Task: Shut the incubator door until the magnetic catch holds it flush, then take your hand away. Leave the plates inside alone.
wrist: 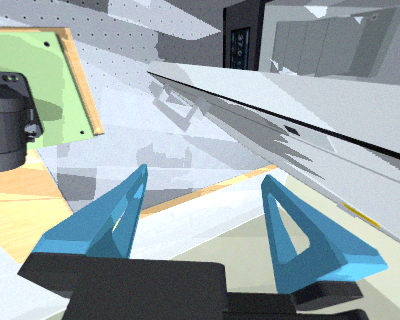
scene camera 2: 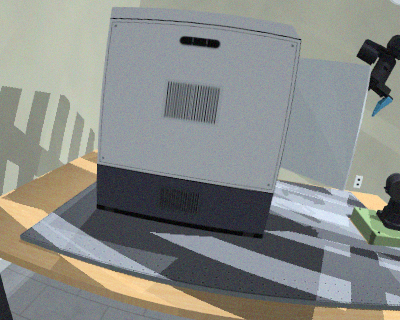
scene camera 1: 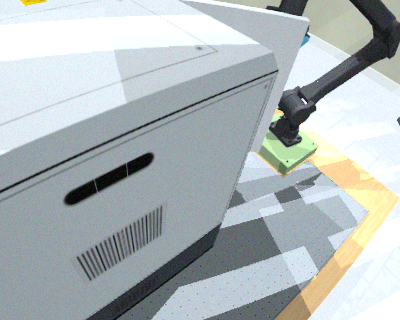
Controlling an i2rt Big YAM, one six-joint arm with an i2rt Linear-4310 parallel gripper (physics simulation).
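Note:
The white incubator stands on the mat. Its door stands wide open, swung out from the body. In the wrist view the door slants across the right side, and part of the interior shows beyond it in shade; the plates cannot be clearly made out. My gripper is open and empty. In the wrist view its blue fingers are below and left of the door, seemingly apart from it. In scene camera 1 the door hides most of the gripper.
The arm's base stands on a green block near the door's free edge. A dark panel with a lit display is on the incubator's front. The perforated grey mat lies on a wooden table.

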